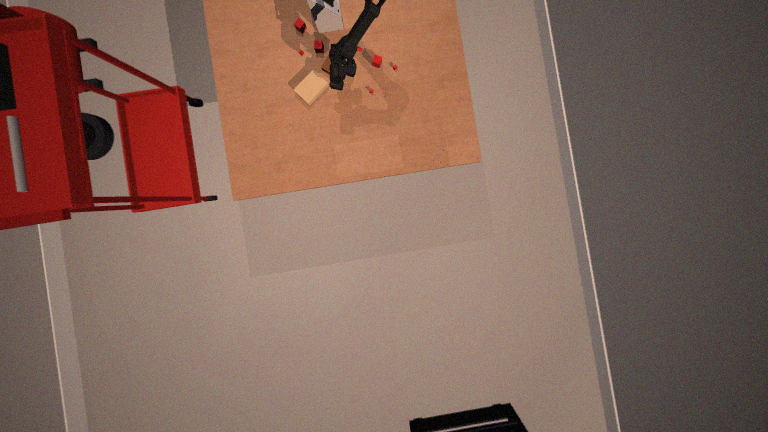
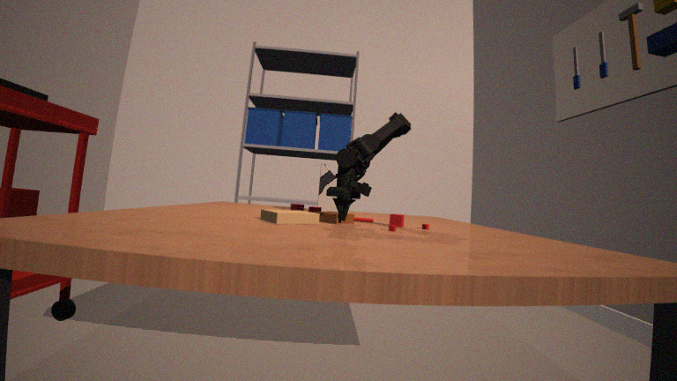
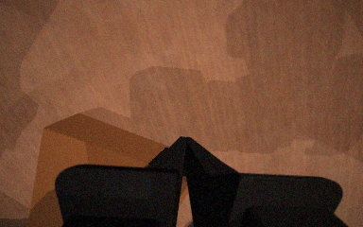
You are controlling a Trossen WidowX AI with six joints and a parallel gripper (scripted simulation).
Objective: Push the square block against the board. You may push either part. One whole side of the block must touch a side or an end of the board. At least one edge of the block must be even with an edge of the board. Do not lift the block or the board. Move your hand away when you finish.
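Now: the pale board 40 mm ahead of my gripper tip and 160 mm to the right of it. The rest, counted from my gripper tip: square block 70 mm behind, 30 mm to the right; red rod 160 mm behind, 70 mm to the left, 10 mm below.
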